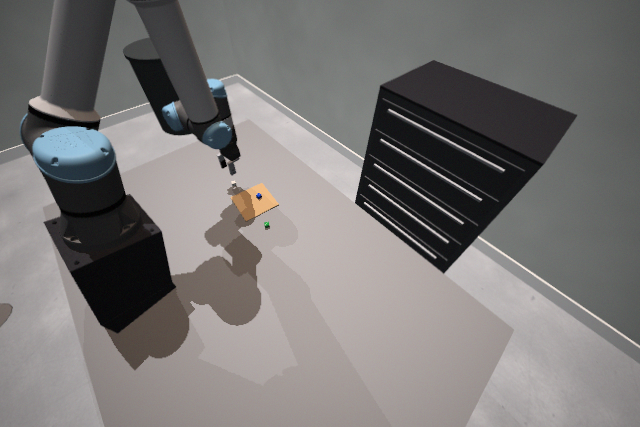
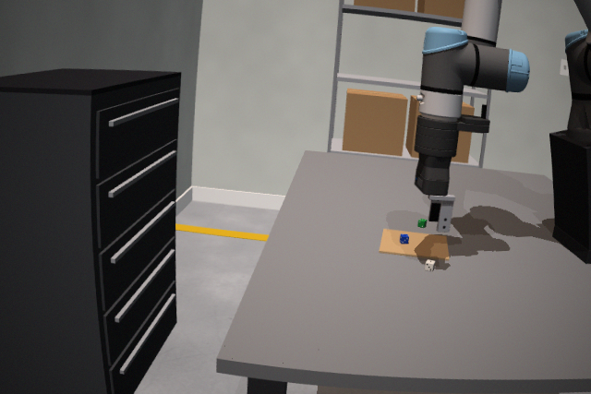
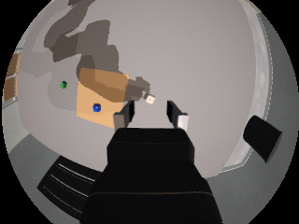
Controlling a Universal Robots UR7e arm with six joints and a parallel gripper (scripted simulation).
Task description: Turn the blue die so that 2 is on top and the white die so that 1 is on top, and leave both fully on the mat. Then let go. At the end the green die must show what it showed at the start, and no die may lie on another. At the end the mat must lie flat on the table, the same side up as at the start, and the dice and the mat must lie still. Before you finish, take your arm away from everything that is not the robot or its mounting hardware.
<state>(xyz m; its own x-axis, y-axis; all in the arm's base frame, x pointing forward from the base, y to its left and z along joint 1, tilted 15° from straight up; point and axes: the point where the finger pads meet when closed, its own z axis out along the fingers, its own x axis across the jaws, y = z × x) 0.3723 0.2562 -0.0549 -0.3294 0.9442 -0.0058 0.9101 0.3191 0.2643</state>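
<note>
Now: hand 90 mm above the white die. From my hand the other things lie so: orange mat 40 mm ahead, 120 mm to the right, 100 mm below; then green die 40 mm ahead, 260 mm to the right, 90 mm below; then blue die 70 mm ahead, 120 mm to the right, 90 mm below.
</note>
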